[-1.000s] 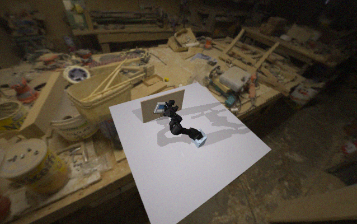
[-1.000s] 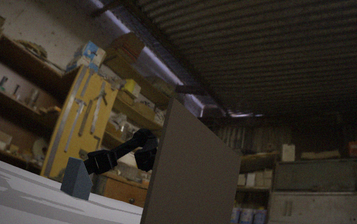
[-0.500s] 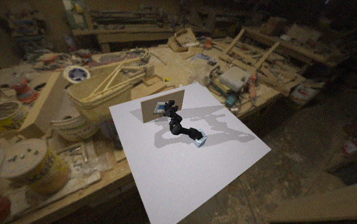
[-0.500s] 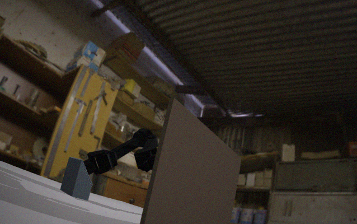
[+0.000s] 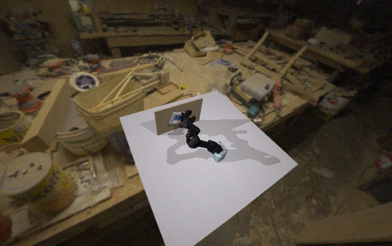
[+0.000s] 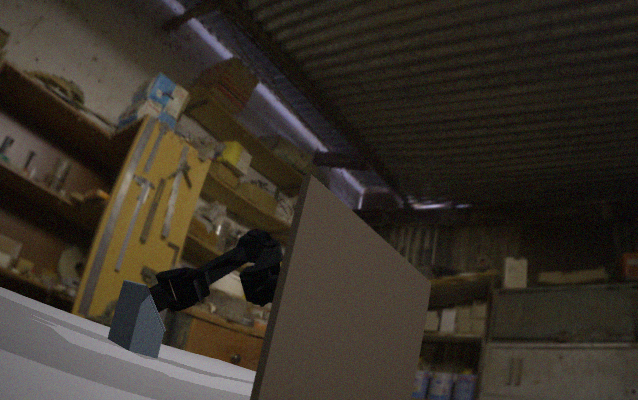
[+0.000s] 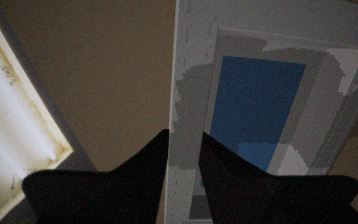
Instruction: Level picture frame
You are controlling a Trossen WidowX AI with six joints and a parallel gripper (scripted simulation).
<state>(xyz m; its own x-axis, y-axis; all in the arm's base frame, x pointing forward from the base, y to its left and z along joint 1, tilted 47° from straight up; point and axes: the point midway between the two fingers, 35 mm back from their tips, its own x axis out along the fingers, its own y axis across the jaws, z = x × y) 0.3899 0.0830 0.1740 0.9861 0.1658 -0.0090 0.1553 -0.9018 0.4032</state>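
Right now my gripper tip is 5 cm above the picture frame and 2 cm to the right of it. Round my gripper tip: board 6 cm below, 2 cm ahead.
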